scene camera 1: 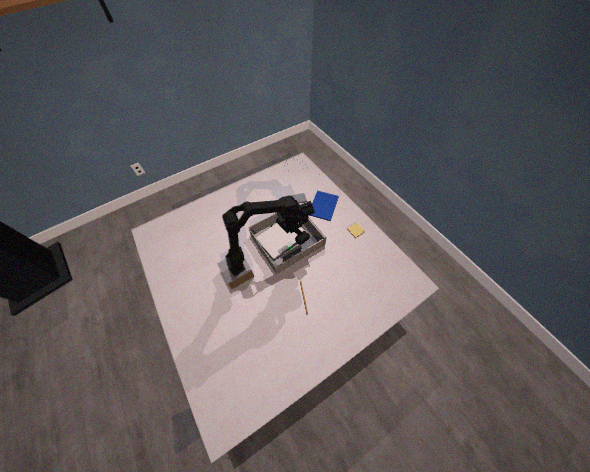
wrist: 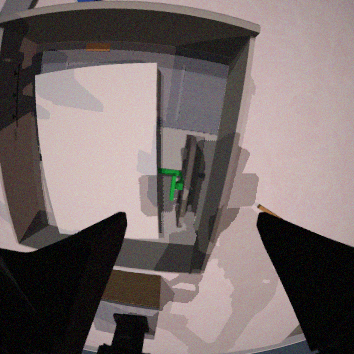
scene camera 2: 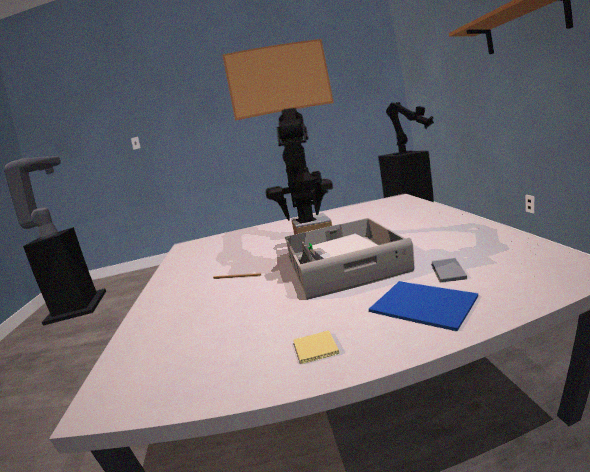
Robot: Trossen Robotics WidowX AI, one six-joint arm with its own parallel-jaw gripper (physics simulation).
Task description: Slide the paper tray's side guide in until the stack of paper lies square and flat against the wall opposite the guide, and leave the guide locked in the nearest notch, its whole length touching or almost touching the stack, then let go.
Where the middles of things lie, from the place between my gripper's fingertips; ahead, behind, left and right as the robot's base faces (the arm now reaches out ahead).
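Side guide [wrist: 192, 151]: my gripper 13 cm above it, 1 cm past it. From my hand: white paper stack [scene camera 2: 354, 242], 14 cm below, 1 cm ahead, 12 cm to the left. Blue book [scene camera 2: 445, 308], 17 cm below my hand, 14 cm to the left, 38 cm ahead. Yellow sticky pad [scene camera 2: 321, 345], 16 cm below my hand, 38 cm ahead, 13 cm to the right. Of the things named here, side guide nearest to my gripper, going by their middles.
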